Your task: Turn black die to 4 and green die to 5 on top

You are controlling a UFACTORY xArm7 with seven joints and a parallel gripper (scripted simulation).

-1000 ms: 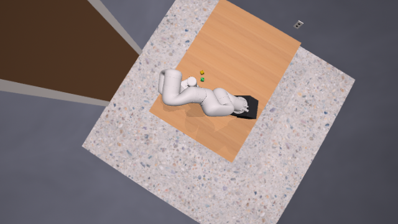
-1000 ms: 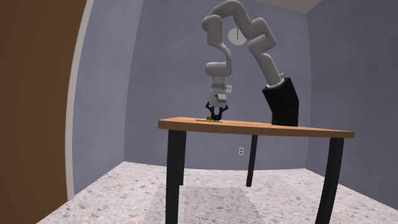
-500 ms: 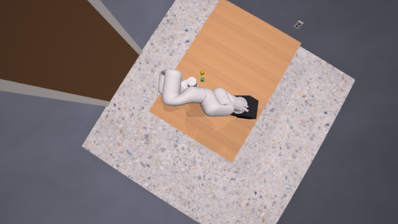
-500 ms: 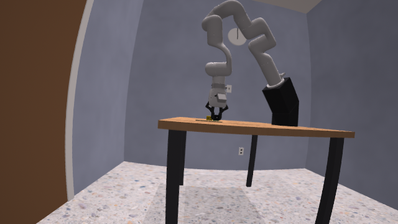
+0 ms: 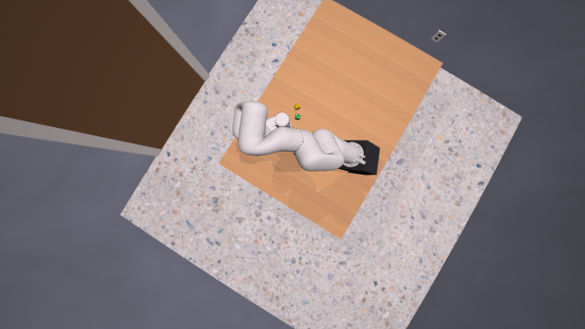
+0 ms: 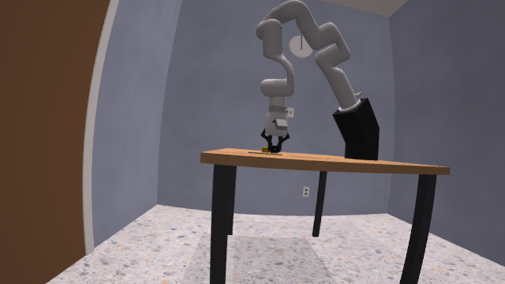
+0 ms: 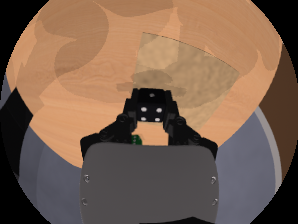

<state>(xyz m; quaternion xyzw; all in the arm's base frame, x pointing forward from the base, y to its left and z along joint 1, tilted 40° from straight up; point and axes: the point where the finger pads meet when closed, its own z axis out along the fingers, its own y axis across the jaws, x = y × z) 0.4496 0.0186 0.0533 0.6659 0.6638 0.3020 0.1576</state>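
Right now my hand is 1 cm above the black die. From my hand the other things lie so: yellow die 18 cm to the right, 2 cm below, 2 cm ahead; tan mat 4 cm ahead, 3 cm below; green die 12 cm to the right, 2 cm below, 2 cm behind.
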